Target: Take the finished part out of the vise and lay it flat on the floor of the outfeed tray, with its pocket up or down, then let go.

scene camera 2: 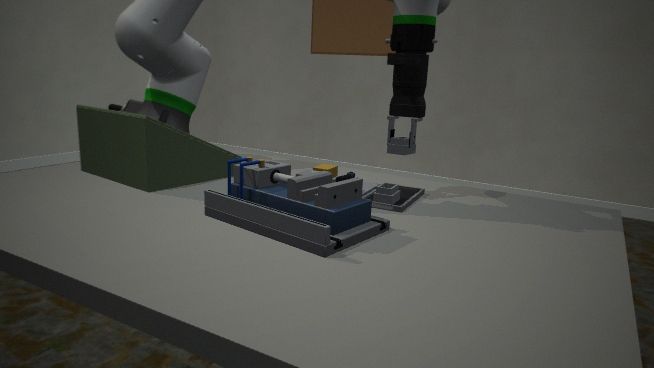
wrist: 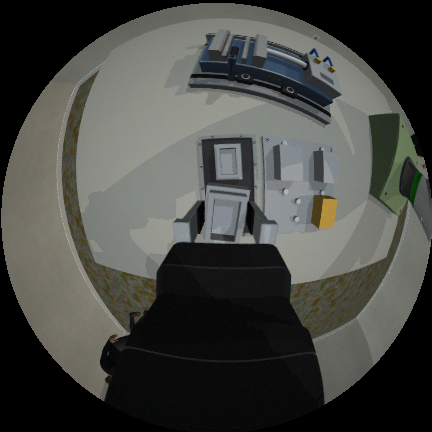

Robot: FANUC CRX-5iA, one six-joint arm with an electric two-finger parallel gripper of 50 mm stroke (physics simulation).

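My gripper is shut on the finished part, a grey block with a rectangular pocket that shows in the wrist view. The part hangs well above the table, over the near part of the outfeed tray in the wrist view, turned slightly against the tray's sides. The outfeed tray is dark-floored with a grey rim; the held part hides some of it. Another grey pocketed part lies in its far part. The blue vise stands apart from the tray, with no part visible between its jaws.
Beside the tray is a grey plate with pegs, two grey blocks and a yellow block. Blue hoses rise at the vise's end. The green robot base stands beyond the plate.
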